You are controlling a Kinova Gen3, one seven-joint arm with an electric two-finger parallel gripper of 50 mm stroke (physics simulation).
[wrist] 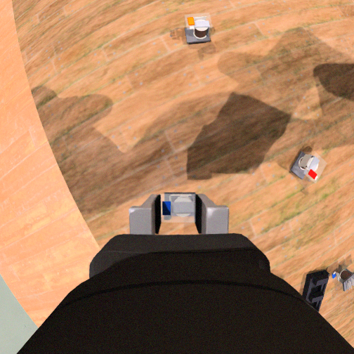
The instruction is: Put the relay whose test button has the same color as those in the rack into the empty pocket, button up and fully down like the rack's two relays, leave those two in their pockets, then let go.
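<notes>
My gripper is shut on a clear-cased relay with a blue test button. The relay is held between the two fingers, its button at the left side of the case, above the wooden table. Part of the black rack shows at the lower right, partly hidden behind the dark gripper body. A relay with a blue button shows beside the rack at the right edge. The empty pocket cannot be made out clearly.
A relay with an orange button stands on the table at the top. A relay with a red button stands at the right. The round table's edge curves down the left side. Dark shadows lie across the wood.
</notes>
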